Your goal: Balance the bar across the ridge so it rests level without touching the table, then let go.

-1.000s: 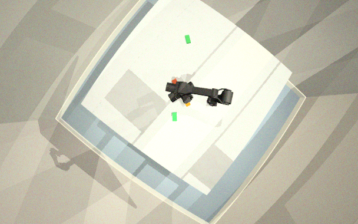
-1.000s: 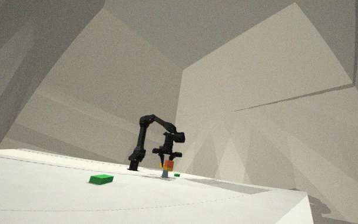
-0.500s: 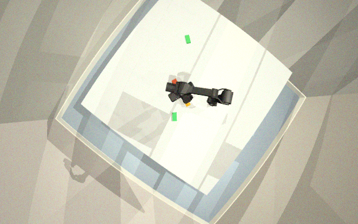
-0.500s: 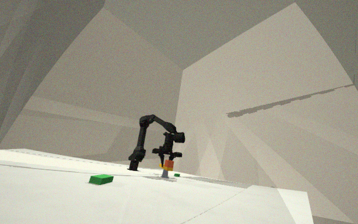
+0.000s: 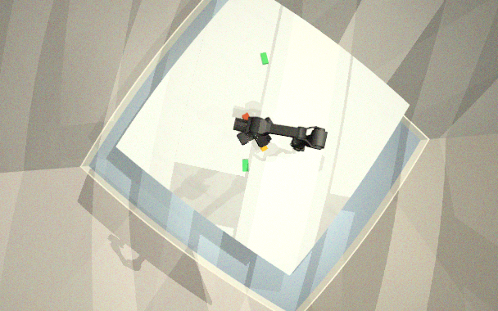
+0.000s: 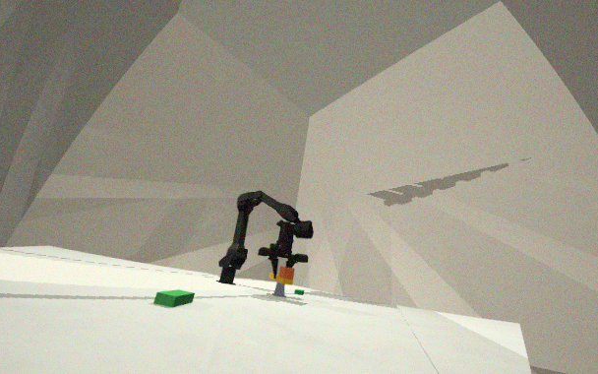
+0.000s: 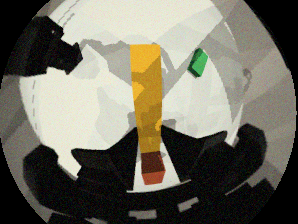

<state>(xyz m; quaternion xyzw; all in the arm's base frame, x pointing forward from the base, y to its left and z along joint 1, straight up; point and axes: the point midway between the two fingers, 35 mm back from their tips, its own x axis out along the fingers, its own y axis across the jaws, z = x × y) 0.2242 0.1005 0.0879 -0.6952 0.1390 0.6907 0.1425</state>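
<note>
My gripper tip is now 3 cm short of the ridge, 1 cm to the left of it and 1 cm above it.
</note>
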